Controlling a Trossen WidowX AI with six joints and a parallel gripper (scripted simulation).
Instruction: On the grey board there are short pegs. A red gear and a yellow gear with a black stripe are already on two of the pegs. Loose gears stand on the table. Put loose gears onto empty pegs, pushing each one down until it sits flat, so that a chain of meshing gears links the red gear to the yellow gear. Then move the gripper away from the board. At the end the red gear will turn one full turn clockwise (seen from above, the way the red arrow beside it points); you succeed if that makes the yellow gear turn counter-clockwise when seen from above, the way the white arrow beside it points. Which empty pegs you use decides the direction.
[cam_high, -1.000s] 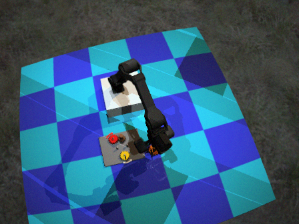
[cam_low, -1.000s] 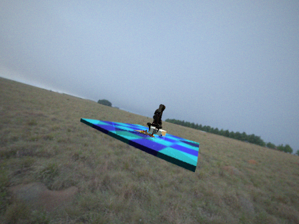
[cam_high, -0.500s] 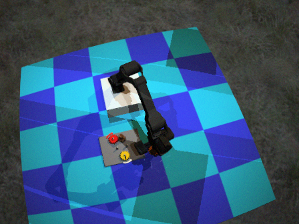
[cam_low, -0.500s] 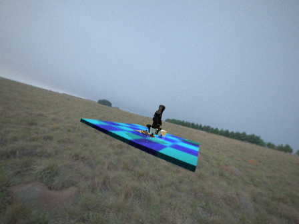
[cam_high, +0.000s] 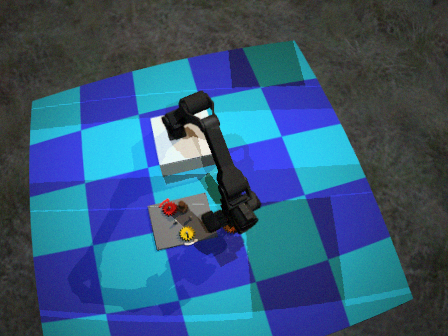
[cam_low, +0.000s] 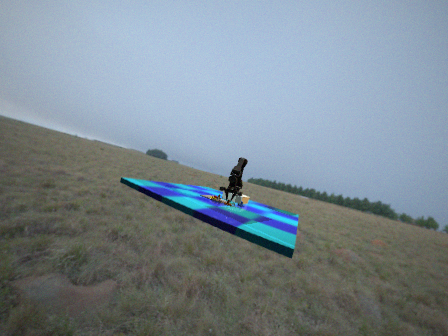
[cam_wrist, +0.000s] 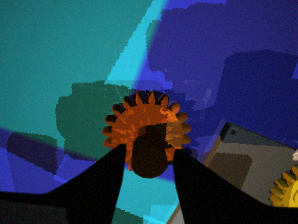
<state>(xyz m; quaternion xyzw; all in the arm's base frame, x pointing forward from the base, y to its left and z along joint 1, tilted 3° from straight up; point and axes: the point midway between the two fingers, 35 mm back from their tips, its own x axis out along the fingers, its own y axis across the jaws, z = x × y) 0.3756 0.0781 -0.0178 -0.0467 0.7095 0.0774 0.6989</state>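
Now: gripper tip 12 cm past the red gear, 18 cm to the left of it and 1 cm above it. The rest, counted from my gripper tip: orange gear 1 cm below; dark blue gear 15 cm behind, 7 cm to the left, 1 cm below; white arrow 2 cm ahead, 15 cm to the right, 2 cm below.
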